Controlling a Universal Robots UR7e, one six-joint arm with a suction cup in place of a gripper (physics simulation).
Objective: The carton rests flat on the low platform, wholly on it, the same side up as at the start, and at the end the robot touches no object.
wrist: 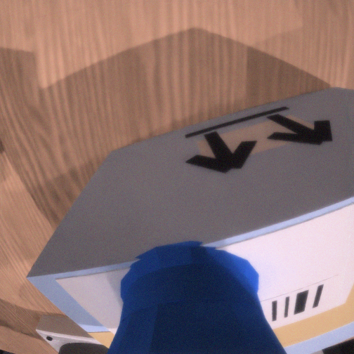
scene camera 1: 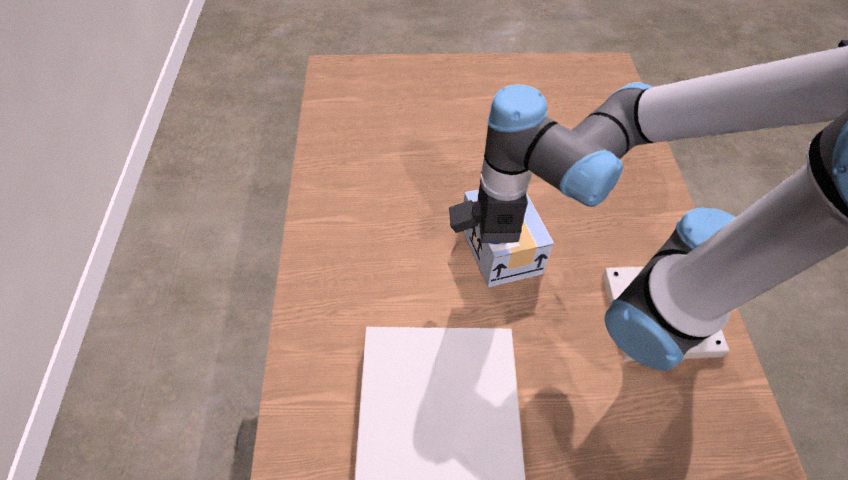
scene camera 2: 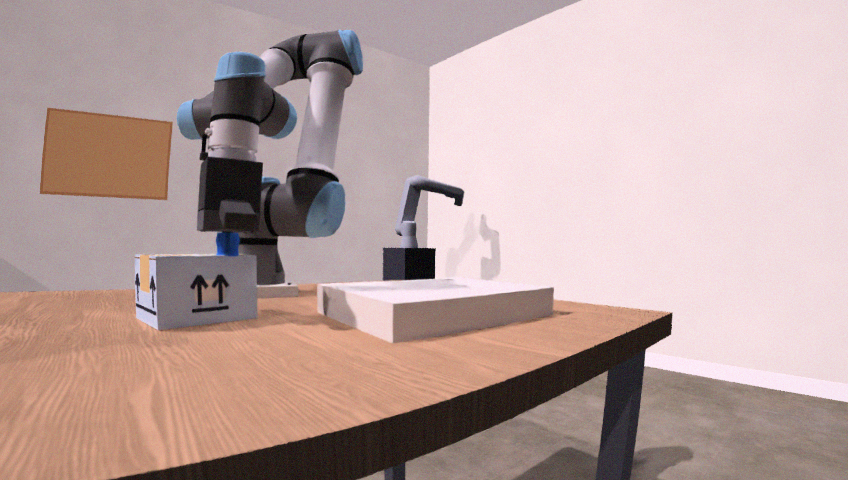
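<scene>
The light blue carton stands upright on the wooden table, arrows on its sides pointing up, tan tape and a white barcode label on top. My suction gripper is directly above it, its blue cup pressed against the top near one long edge, over the label. The contact rim is partly hidden. The low white platform lies beside the carton, with a gap of table between them; it bears no object, and the arm's shadow falls across it.
The wooden table carries the arm's white base plate, to the right of the carton in the first scene view. A second, grey arm on a black block stands behind the platform in the second scene view.
</scene>
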